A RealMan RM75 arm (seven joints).
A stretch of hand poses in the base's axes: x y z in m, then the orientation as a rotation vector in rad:
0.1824 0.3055 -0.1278 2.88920 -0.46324 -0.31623
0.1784 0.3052 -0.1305 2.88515 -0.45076 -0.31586
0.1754 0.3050 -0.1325 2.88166 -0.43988 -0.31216
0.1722 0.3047 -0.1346 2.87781 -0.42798 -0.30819
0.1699 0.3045 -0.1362 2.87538 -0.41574 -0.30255
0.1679 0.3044 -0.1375 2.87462 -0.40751 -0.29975
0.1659 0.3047 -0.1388 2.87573 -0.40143 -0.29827
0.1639 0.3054 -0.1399 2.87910 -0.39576 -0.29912
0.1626 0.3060 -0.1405 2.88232 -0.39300 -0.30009
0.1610 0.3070 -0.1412 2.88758 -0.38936 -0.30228
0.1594 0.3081 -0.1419 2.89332 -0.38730 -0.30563
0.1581 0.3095 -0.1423 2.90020 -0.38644 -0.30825
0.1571 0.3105 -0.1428 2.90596 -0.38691 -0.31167
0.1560 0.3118 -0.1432 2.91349 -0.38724 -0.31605
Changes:
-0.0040 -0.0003 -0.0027 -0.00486 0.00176 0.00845
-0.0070 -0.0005 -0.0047 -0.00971 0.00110 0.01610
-0.0102 -0.0008 -0.0068 -0.01499 0.00042 0.02448
-0.0125 -0.0010 -0.0084 -0.01921 -0.00164 0.03325
-0.0145 -0.0011 -0.0097 -0.02097 -0.00257 0.03907
-0.0165 -0.0008 -0.0110 -0.02052 -0.00324 0.04332
-0.0185 -0.0001 -0.0121 -0.01738 -0.00292 0.04710
-0.0198 0.0005 -0.0127 -0.01421 -0.00274 0.04888
-0.0214 0.0015 -0.0134 -0.00886 -0.00214 0.05115
-0.0230 0.0026 -0.0141 -0.00272 -0.00104 0.05224
-0.0243 0.0040 -0.0145 0.00443 -0.00076 0.05256
-0.0253 0.0050 -0.0150 0.01072 0.00016 0.05193
-0.0264 0.0063 -0.0154 0.01891 0.00131 0.05130

